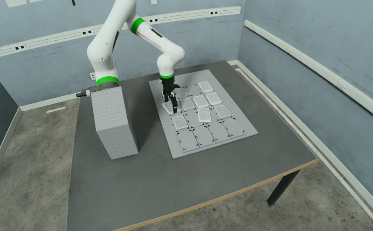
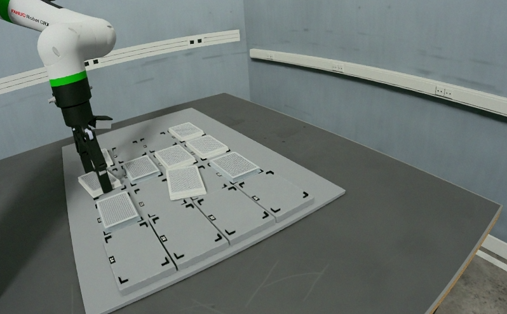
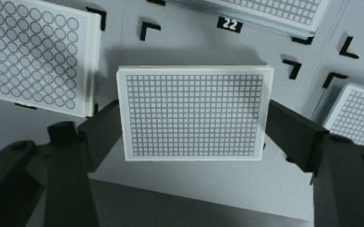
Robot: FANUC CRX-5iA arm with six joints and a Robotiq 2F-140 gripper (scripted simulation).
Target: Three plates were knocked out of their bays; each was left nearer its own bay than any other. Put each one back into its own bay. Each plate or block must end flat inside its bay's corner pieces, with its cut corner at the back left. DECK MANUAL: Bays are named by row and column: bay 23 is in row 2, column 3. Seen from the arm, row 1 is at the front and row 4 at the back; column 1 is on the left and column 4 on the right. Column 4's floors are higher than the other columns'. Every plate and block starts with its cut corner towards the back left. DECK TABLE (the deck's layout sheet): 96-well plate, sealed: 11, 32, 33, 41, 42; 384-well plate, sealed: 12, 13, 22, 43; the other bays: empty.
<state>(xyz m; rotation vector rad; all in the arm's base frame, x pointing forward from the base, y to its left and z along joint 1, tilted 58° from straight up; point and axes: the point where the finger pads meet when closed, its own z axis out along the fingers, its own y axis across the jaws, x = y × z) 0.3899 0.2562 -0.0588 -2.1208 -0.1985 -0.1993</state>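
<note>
My hand is 8 cm short of the label 22, 2 cm above it and 1 cm to the left of it. Also, from my hand: bay label: 29 cm ahead, 18 cm to the right, 2 cm below; 384-well plate: 17 cm to the right, 1 cm below, 1 cm ahead.
</note>
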